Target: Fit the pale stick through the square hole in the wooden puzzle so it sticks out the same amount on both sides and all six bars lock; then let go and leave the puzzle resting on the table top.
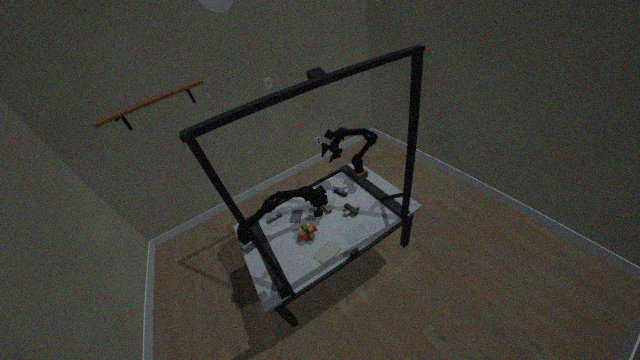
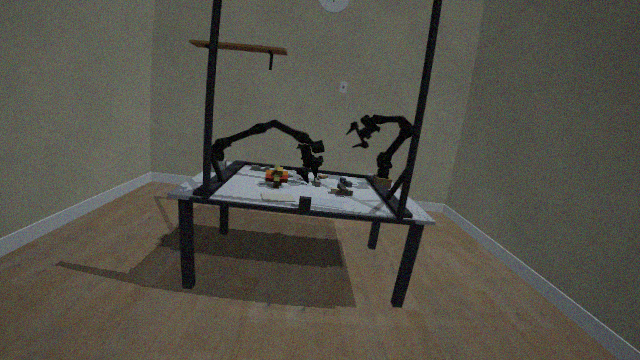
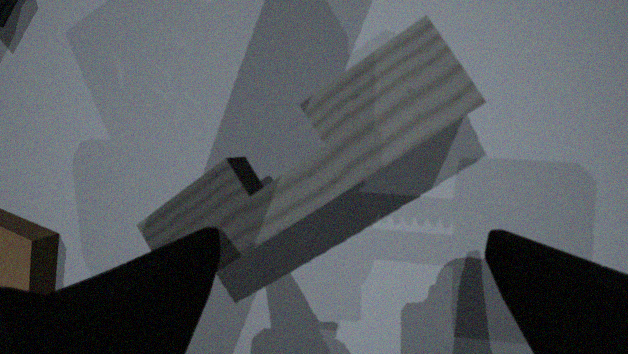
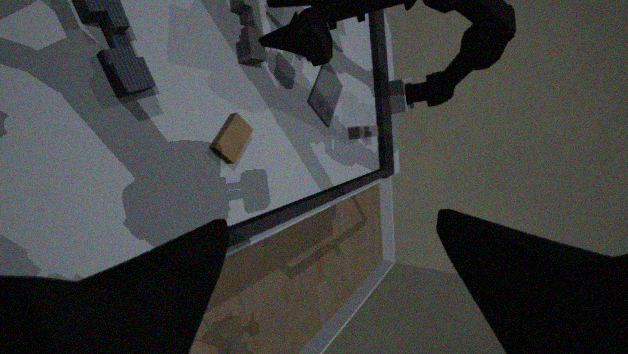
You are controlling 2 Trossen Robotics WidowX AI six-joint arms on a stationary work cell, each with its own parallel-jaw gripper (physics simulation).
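Frame: origin at the left arm's base, x ahead, y left, z up, level; metres.
Seen in the pictures: left gripper, fingertip midpoint: (image 1: 322,209) (image 2: 312,180) (image 3: 354,242) (image 4: 264,22); right gripper, fingertip midpoint: (image 1: 325,160) (image 2: 348,141) (image 4: 333,225); left arm's base at its link origin: (image 1: 246,239) (image 2: 217,159) (image 4: 408,94); right arm's base at its link origin: (image 1: 359,170) (image 2: 382,177).
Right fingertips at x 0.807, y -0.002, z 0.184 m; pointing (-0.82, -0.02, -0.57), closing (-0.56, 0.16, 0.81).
Observation:
Offsets run from my right fingertips to a thing's middle. "pt": to the spot under its first point.
A cluster of crossed orange, yellow and green bars (image 1: 307,231) (image 2: 276,176) rests on the table; its square hole cannot be made out. A pale, notched wooden bar @[0.221 m back, 0.174 m right, 0.234 m down] (image 3: 370,110) (image 4: 250,50) lies on the table, slanting below the left fingers; whether it is the pale stick is unclear. My left gripper (image 1: 321,213) (image 2: 311,179) (image 3: 354,242) is open and empty, low above that bar, which shows between and beyond its fingertips. My right gripper (image 1: 327,157) (image 2: 351,140) (image 4: 333,225) is open and empty, high above the table's far side.
Crossed brown bars @[0.123 m back, 0.347 m right, 0.220 m down] (image 1: 351,209) (image 2: 342,191), a dark notched bar @[0.035 m back, 0.152 m right, 0.234 m down] (image 1: 340,191) (image 4: 130,72), an orange-brown block @[0.147 m back, 0.020 m right, 0.241 m down] (image 3: 15,255) (image 4: 232,137), a grey tile @[0.416 m back, 0.051 m right, 0.246 m down] (image 1: 296,216) (image 4: 326,95) and a small grey bar @[0.543 m back, 0.063 m left, 0.234 m down] (image 1: 275,218) lie around. A pale flat square @[pt 0.476 m back, 0.462 m right, 0.244 m down] (image 1: 327,253) (image 2: 277,197) lies near the front edge.

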